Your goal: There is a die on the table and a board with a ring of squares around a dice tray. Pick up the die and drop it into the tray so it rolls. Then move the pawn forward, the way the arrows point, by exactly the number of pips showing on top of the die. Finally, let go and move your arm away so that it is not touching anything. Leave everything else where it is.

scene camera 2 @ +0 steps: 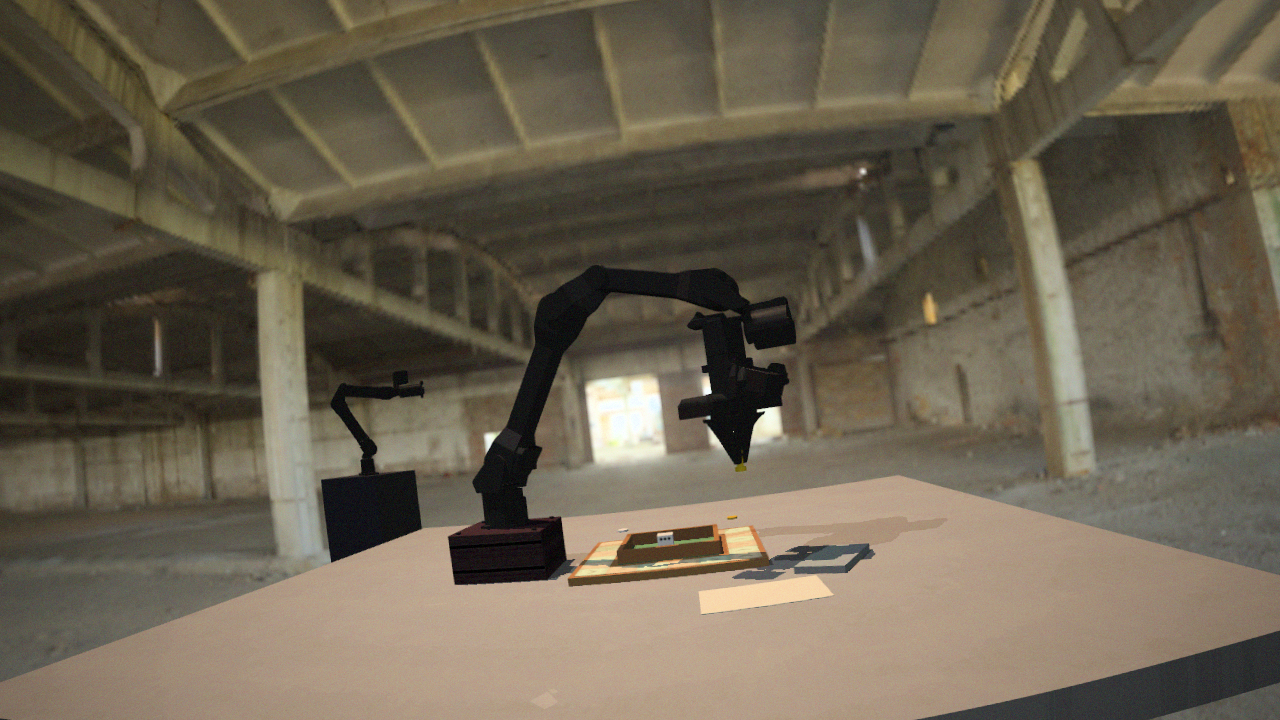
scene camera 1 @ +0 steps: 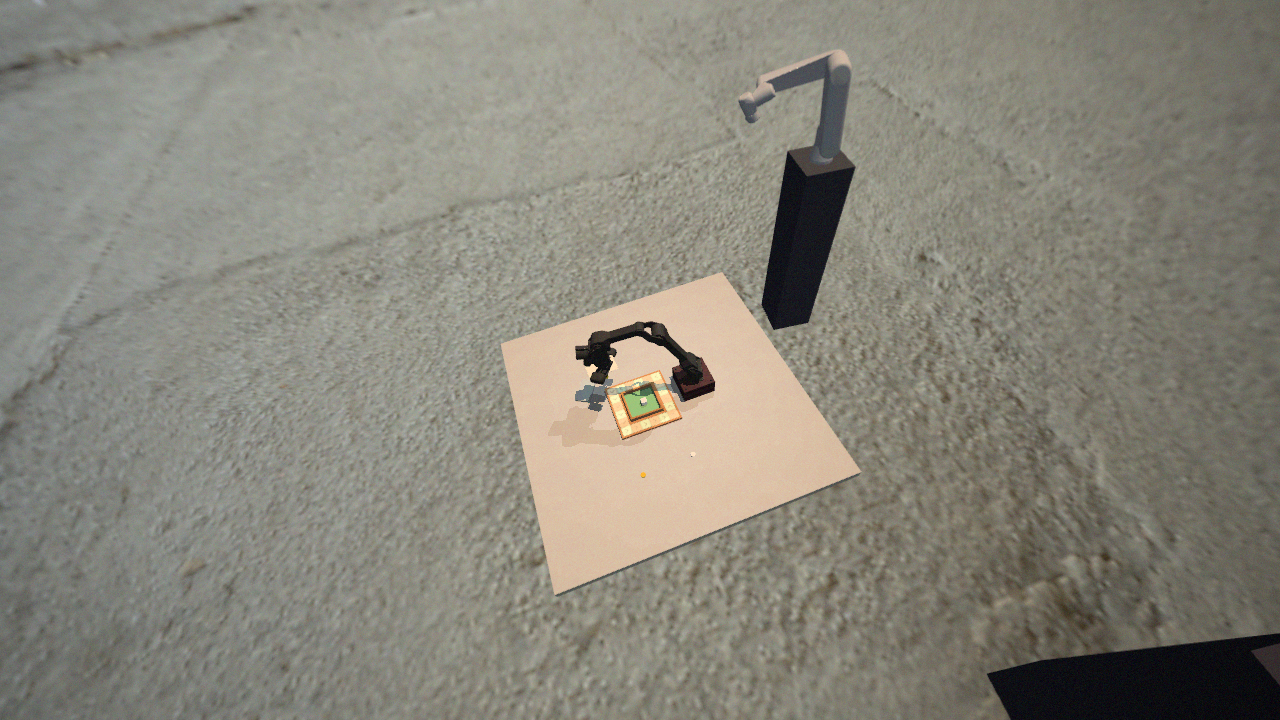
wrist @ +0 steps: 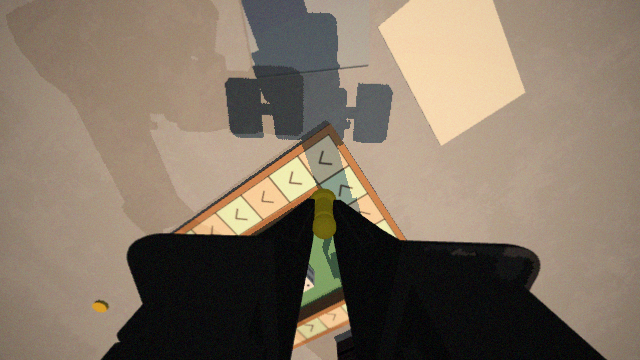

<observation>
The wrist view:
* my gripper: 323,206
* yellow pawn: 324,225, held by my gripper
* pale card: 459,68
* green tray: 323,260
</observation>
